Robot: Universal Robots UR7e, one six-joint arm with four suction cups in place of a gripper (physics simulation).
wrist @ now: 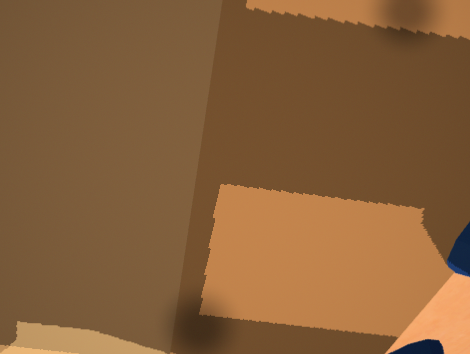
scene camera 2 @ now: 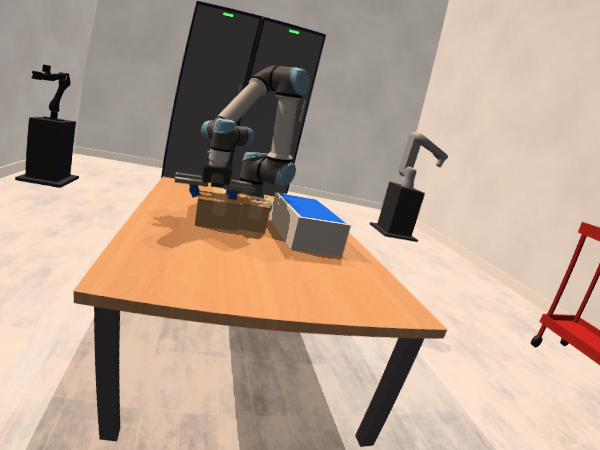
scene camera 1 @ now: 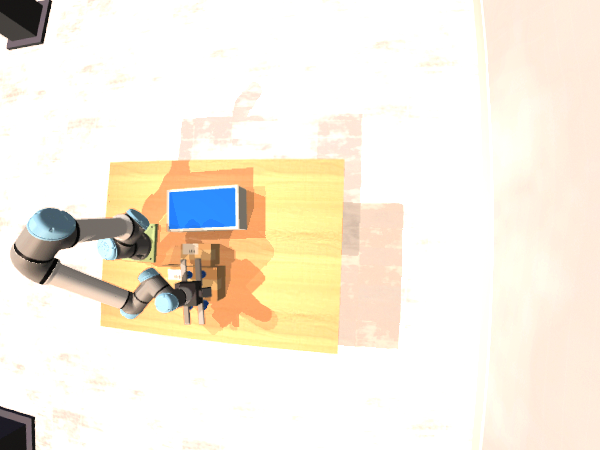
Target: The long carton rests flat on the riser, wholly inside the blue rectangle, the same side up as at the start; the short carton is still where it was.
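Frame: origin at the arm's base, x ahead, y left, z up, level; millimetres.
Seen in the pictures: hand, tool point: [wrist: 195, 265] [scene camera 2: 212, 196]; arm's base, link origin: [scene camera 1: 139, 245].
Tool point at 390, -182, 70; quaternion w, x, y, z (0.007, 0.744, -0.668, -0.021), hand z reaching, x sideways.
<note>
Offsets run from my tool point to a thing's middle, as dx, dy, dz. Level surfaces: height alone.
The long carton @(-57, +25, -37) [scene camera 1: 221, 283] [scene camera 2: 218, 215] [wrist: 94, 152] stands flat on the wooden table @(dz -89) [scene camera 1: 300, 242] [scene camera 2: 242, 286], to the left of the riser in scene camera 2. My suction gripper [scene camera 1: 195, 289] [scene camera 2: 212, 189] sits right on its top, with the blue cups touching the cardboard. One blue cup [wrist: 462, 249] shows at the right edge of the wrist view. The short carton @(-17, +162, -39) [scene camera 1: 191, 250] [scene camera 2: 255, 219] stands against the long one, between it and the riser. The grey riser @(+10, +378, -29) [scene camera 1: 242, 208] [scene camera 2: 317, 239] carries the blue rectangle @(+10, +378, +31) [scene camera 1: 201, 207] [scene camera 2: 310, 208], which is bare.
The arm's base plate [scene camera 1: 152, 242] is at the table's edge near the riser. Away from the table stand black cabinets [scene camera 2: 218, 87], two small arms on black pedestals [scene camera 2: 48, 145] [scene camera 2: 402, 208] and a red cart [scene camera 2: 576, 329].
</note>
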